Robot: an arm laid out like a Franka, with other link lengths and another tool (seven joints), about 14 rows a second.
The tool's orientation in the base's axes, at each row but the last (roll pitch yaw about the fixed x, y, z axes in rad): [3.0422, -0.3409, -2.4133]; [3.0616, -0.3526, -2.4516]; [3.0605, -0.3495, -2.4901]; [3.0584, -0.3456, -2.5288]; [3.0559, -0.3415, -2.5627]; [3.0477, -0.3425, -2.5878]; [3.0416, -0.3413, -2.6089]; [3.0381, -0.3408, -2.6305]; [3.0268, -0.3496, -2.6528]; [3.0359, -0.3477, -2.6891]
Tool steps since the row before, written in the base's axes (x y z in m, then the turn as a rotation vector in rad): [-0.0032, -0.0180, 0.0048, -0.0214, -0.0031, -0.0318]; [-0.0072, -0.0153, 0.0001, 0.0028, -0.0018, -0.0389]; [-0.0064, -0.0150, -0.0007, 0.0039, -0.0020, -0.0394]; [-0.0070, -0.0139, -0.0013, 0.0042, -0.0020, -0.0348]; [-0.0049, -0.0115, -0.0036, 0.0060, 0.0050, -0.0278]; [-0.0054, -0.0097, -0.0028, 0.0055, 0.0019, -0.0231]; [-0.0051, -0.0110, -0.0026, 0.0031, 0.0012, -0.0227]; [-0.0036, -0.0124, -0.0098, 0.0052, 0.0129, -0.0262]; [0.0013, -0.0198, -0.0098, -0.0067, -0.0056, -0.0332]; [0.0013, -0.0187, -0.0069, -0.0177, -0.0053, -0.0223]
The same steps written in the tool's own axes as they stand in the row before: [0.0151, -0.0113, -0.0008, 0.0064, 0.0083, 0.0370]; [0.0144, -0.0076, 0.0046, -0.0144, -0.0060, 0.0358]; [0.0131, -0.0085, 0.0048, -0.0153, -0.0069, 0.0359]; [0.0125, -0.0078, 0.0052, -0.0139, -0.0067, 0.0315]; [0.0086, -0.0075, 0.0063, -0.0166, -0.0011, 0.0236]; [0.0082, -0.0059, 0.0054, -0.0131, -0.0031, 0.0196]; [0.0085, -0.0074, 0.0051, -0.0107, -0.0026, 0.0201]; [0.0054, -0.0103, 0.0113, -0.0190, 0.0065, 0.0219]; [0.0043, -0.0193, 0.0098, -0.0033, -0.0057, 0.0337]; [0.0042, -0.0182, 0.0070, 0.0095, 0.0001, 0.0273]
